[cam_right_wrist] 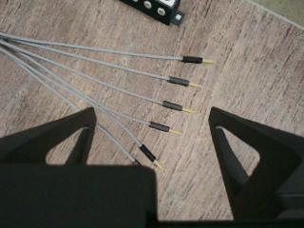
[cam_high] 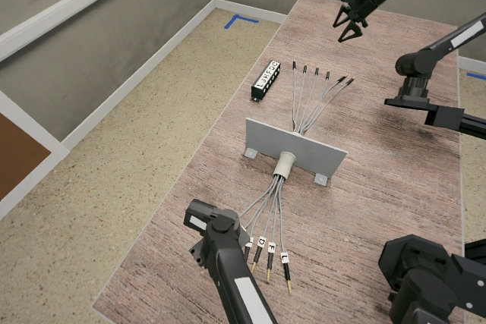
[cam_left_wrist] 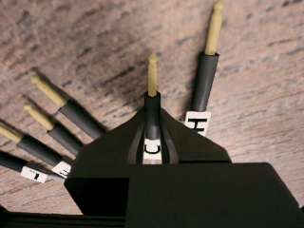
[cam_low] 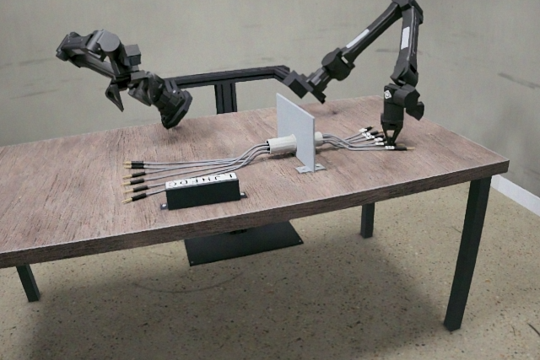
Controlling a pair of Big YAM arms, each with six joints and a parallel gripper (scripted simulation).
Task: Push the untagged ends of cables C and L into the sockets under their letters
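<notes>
My left hand is 18 cm past the tagged plug and 3 cm to the right of it. Round my left hand: grey upright panel (9 cm behind, 32 cm to the right, 10 cm above); black cable plug (24 cm behind, 83 cm to the right, 1 cm below).
</notes>
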